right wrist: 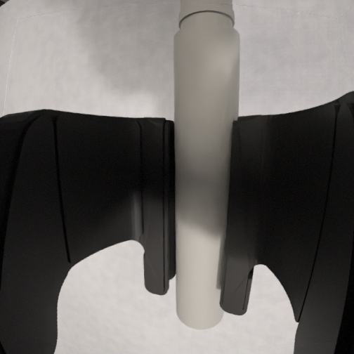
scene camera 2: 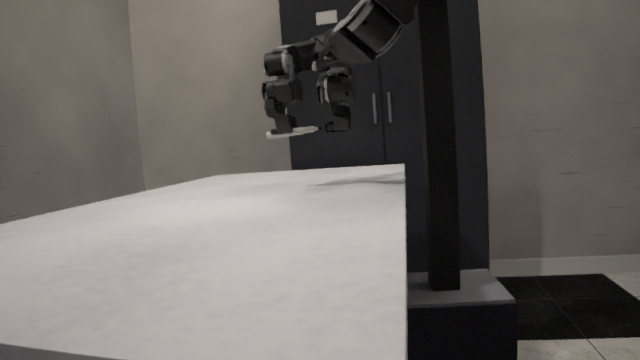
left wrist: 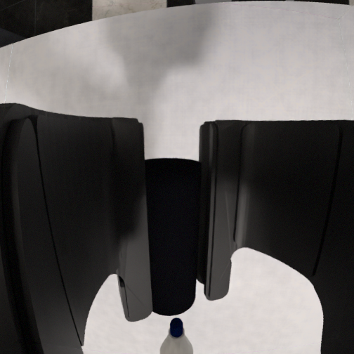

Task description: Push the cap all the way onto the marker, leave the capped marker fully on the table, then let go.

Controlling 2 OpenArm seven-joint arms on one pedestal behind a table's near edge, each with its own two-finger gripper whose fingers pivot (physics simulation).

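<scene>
The white marker (scene camera 2: pixel 303 131) (right wrist: pixel 204 150) is held above the table in my right gripper (scene camera 2: pixel 285 133) (right wrist: pixel 198 287), which is shut on its body. In the left wrist view its blue tip (left wrist: pixel 176 327) shows at the bottom, just below the end of the cap. The dark cap (left wrist: pixel 173 235) is held in my left gripper (left wrist: pixel 175 302) (scene camera 2: pixel 338 129), which is shut on it. The cap and the marker are apart, with a small gap between the tip and the cap's near end. The tip looks roughly in line with the cap, very slightly right of its middle.
The white table (scene camera 2: pixel 225 250) lies below both grippers. A dark cabinet (scene camera 2: pixel 335 150) stands behind the arms. The robot's dark pedestal post (scene camera 2: pixel 442 150) rises beside the table's right edge in the scene view.
</scene>
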